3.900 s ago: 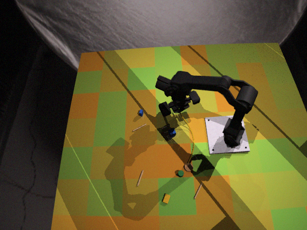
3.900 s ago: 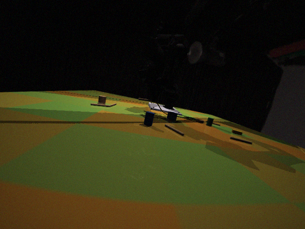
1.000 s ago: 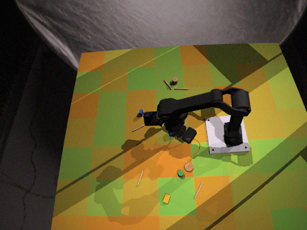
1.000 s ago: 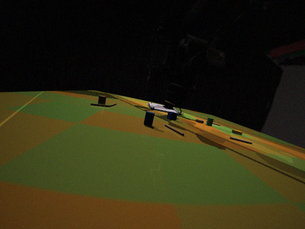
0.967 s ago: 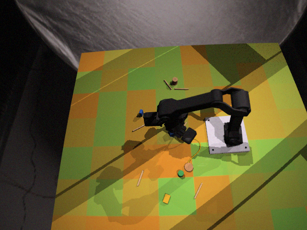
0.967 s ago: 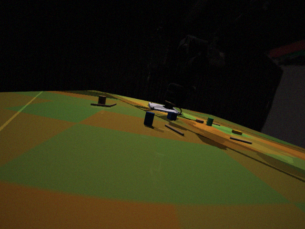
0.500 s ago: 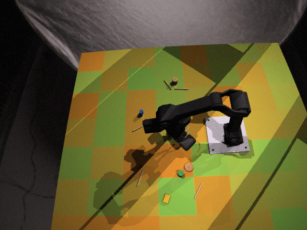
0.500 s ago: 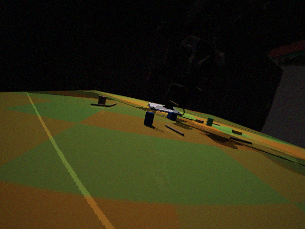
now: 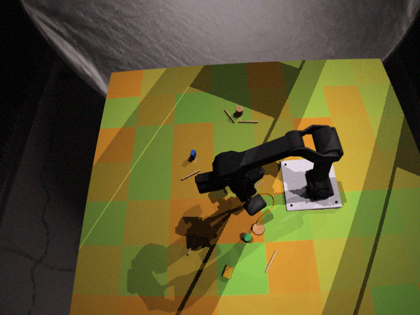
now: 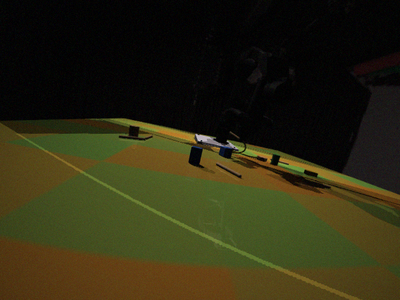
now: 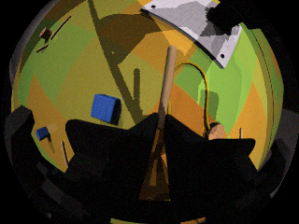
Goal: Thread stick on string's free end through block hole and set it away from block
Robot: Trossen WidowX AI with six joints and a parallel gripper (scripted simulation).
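Right now my gripper tip is 170 mm short of the loose stick, 130 mm to the left of it and 50 mm above it. Round my gripper tip: round wooden button 120 mm to the left, 50 mm below, 10 mm behind; then thin wooden stick 10 mm behind, 10 mm above; then green cylinder 140 mm to the left, 40 mm below, 30 mm ahead.
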